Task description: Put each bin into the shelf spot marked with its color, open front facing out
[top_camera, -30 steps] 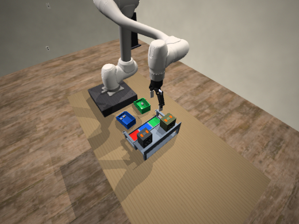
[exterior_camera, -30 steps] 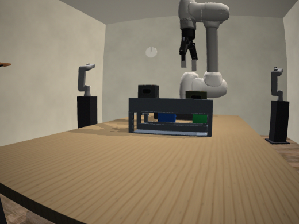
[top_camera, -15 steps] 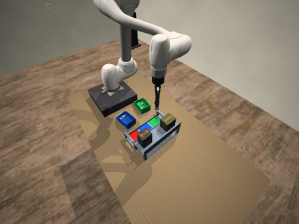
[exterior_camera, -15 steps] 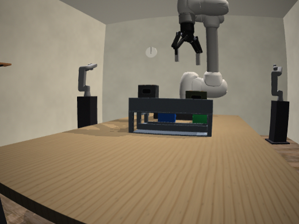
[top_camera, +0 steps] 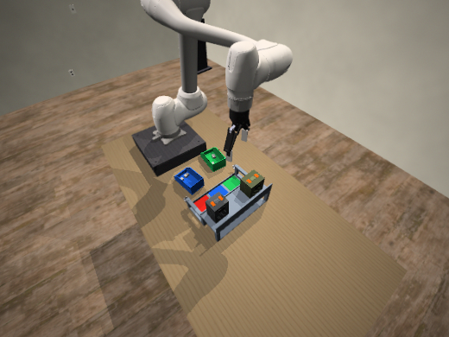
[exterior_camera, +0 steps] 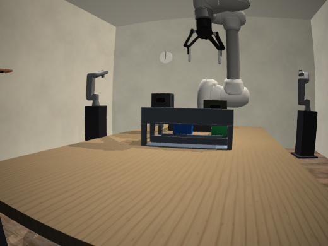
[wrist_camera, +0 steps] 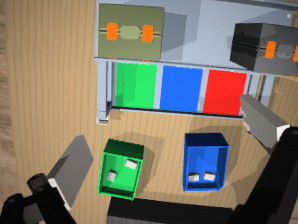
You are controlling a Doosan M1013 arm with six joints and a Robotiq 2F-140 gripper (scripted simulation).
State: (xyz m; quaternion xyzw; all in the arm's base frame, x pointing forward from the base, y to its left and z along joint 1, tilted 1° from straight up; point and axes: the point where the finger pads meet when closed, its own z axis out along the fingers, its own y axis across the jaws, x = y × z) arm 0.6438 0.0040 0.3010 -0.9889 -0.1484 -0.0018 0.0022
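The blue bin lies 270 mm behind my hand, 130 mm to the right of it and 350 mm below it. Round my hand: olive box: 80 mm ahead, 50 mm to the left, 240 mm below; then black box: 60 mm ahead, 180 mm to the right, 220 mm below; then green bin: 300 mm behind, 90 mm to the left, 350 mm below.
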